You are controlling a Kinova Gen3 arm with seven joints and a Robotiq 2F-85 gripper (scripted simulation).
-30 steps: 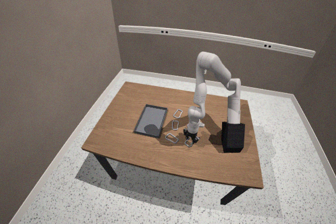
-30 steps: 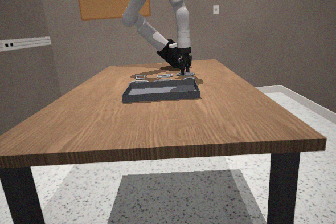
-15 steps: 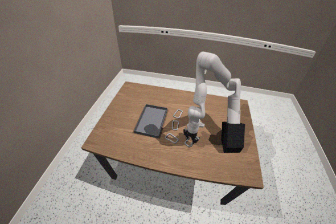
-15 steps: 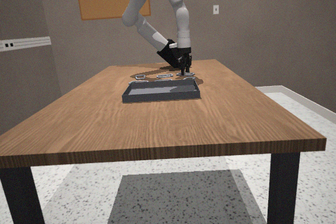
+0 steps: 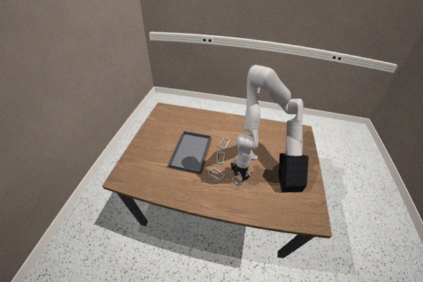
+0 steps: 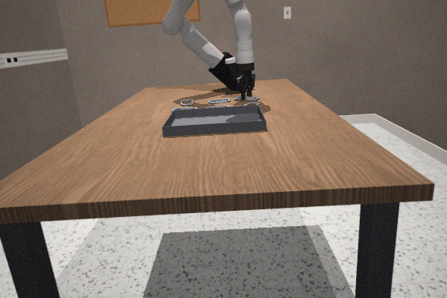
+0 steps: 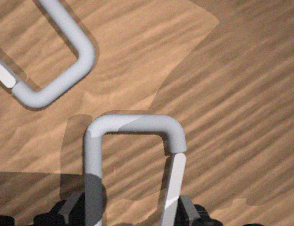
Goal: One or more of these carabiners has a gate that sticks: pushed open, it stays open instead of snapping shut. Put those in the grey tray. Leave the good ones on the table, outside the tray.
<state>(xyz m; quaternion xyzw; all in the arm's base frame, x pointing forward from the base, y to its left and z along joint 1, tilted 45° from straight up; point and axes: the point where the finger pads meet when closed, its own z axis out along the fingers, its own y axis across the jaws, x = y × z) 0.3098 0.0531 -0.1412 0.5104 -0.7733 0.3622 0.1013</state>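
My hand is 30 mm past the carabiner gate, 10 mm to the left of it and 10 mm above it. The rest, counted from my hand: grey tray 340 mm ahead, 110 mm to the right, 10 mm below.
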